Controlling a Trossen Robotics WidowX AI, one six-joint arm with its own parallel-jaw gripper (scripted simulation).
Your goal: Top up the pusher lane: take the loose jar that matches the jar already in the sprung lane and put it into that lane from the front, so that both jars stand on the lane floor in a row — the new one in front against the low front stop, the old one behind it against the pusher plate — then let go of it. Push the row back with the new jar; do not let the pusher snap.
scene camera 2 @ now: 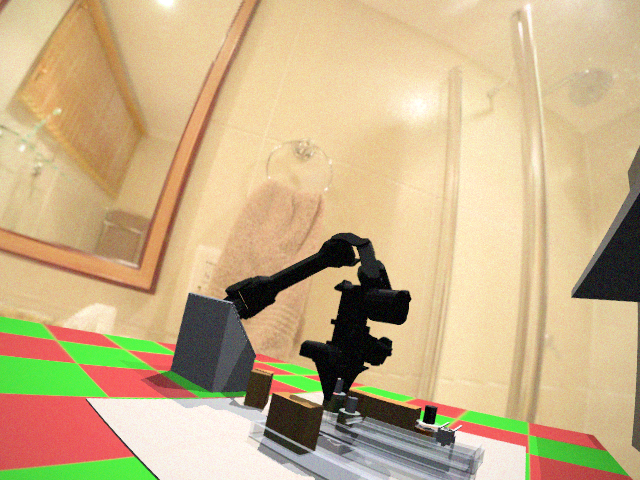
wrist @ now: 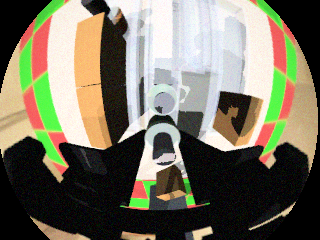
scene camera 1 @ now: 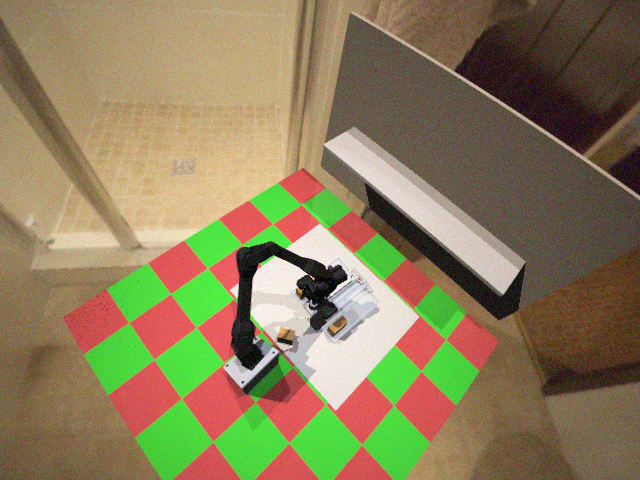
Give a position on a wall shelf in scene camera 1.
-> At 477, 249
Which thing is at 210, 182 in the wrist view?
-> My gripper.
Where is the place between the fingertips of my gripper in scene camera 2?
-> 333, 399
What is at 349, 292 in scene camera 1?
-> A sprung lane.
